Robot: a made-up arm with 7 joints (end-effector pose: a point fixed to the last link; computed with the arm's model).
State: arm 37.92 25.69 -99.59 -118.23 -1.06 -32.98 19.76
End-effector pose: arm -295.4 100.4 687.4 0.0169 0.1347 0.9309 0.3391
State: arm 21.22 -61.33 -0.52 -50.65 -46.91 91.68 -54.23
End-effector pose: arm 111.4 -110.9 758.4 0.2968 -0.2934 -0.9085 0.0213
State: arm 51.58 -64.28 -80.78 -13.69 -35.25 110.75 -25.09
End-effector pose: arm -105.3 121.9 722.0 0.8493 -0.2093 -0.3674 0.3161
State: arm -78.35 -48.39 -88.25 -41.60 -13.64 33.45 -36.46
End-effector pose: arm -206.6 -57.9 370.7 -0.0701 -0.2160 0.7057 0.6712
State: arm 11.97 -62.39 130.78 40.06 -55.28 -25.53 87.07
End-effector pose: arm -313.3 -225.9 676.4 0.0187 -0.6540 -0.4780 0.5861
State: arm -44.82 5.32 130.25 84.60 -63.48 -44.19 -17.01
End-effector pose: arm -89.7 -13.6 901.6 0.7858 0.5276 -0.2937 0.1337
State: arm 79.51 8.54 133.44 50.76 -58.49 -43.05 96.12
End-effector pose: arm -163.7 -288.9 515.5 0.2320 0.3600 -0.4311 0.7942
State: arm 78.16 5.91 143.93 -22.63 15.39 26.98 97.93
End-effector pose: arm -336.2 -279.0 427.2 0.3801 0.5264 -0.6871 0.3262
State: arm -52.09 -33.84 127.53 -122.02 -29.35 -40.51 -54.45
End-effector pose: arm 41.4 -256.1 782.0 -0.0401 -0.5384 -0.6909 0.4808
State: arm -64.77 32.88 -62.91 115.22 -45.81 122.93 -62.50
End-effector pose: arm 57.7 112.3 682.3 0.5949 0.1933 -0.7585 0.1829
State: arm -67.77 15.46 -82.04 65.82 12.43 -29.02 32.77
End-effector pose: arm -196.3 211.5 666.3 -0.0708 -0.4670 0.7020 0.5330
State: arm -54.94 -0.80 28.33 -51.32 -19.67 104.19 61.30
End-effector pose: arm -21.9 -96.5 768.6 0.1657 -0.6909 -0.3548 0.6078
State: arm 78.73 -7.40 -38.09 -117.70 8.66 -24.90 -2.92
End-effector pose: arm -78.8 137.4 698.4 0.4252 -0.1419 0.5920 0.6698
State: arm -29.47 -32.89 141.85 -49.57 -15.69 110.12 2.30
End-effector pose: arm -257.0 -256.3 686.9 -0.0546 0.4206 0.6088 0.6704
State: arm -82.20 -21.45 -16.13 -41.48 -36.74 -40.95 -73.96
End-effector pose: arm 167.7 71.7 424.1 -0.2031 -0.6259 0.5522 0.5119
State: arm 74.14 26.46 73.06 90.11 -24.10 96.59 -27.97
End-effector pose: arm -141.5 -203.6 466.9 -0.0575 0.6306 0.6480 0.4232
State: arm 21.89 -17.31 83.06 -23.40 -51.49 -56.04 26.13
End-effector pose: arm 3.1 -384.3 636.0 0.1594 -0.3285 -0.4424 0.8191
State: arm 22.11 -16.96 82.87 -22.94 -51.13 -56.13 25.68
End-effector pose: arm 4.4 -383.5 634.5 0.1537 -0.3275 -0.4424 0.8206
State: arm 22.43 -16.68 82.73 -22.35 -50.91 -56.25 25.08
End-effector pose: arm 5.5 -382.7 632.8 0.1476 -0.3288 -0.4435 0.8206
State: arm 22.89 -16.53 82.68 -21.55 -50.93 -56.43 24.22
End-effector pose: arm 6.1 -382.1 630.7 0.1408 -0.3341 -0.4464 0.8181
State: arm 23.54 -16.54 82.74 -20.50 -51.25 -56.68 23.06
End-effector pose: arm 6.1 -381.7 628.2 0.1333 -0.3439 -0.4515 0.8125
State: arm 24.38 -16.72 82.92 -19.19 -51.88 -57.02 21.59
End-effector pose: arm 5.6 -381.5 625.3 0.1249 -0.3582 -0.4589 0.8034
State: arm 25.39 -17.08 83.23 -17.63 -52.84 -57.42 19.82
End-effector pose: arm 4.3 -381.6 622.1 0.1157 -0.3772 -0.4686 0.7904
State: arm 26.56 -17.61 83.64 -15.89 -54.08 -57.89 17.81
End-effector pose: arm 2.6 -381.9 618.6 0.1060 -0.3994 -0.4801 0.7738
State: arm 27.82 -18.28 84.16 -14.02 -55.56 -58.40 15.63
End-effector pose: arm 0.3 -382.6 615.0 0.0958 -0.4240 -0.4931 0.7536
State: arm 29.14 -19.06 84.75 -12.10 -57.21 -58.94 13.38
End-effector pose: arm -2.4 -383.5 611.4 0.0856 -0.4494 -0.5068 0.7306
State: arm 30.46 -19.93 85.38 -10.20 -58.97 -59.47 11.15
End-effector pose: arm -5.5 -384.6 608.0 0.0758 -0.4747 -0.5206 0.7056
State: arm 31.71 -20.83 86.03 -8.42 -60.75 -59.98 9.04
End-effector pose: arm -8.9 -385.7 604.9 0.0666 -0.4983 -0.5339 0.6799
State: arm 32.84 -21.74 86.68 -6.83 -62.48 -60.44 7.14
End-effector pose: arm -12.4 -387.0 602.3 0.0585 -0.5196 -0.5461 0.6545
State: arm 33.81 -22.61 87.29 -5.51 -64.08 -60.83 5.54
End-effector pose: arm -15.8 -388.3 600.1 0.0523 -0.5377 -0.5569 0.6309
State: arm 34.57 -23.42 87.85 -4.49 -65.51 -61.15 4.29
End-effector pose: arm -19.2 -389.4 598.6 0.0478 -0.5525 -0.5657 0.6103
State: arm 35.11 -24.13 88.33 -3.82 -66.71 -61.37 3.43
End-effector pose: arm -22.2 -390.5 597.6 0.0458 -0.5637 -0.5727 0.5935
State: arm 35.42 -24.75 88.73 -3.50 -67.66 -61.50 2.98
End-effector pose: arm -24.9 -391.5 597.2 0.0461 -0.5715 -0.5776 0.5811
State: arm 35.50 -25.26 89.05 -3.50 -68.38 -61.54 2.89
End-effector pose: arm -27.1 -392.3 597.4 0.0485 -0.5764 -0.5808 0.5728
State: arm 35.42 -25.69 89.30 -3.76 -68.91 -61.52 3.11
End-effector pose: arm -29.0 -393.0 598.0 0.0529 -0.5789 -0.5825 0.5681
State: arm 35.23 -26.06 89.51 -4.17 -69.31 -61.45 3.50
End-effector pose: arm -30.7 -393.6 598.9 0.0583 -0.5801 -0.5833 0.5656
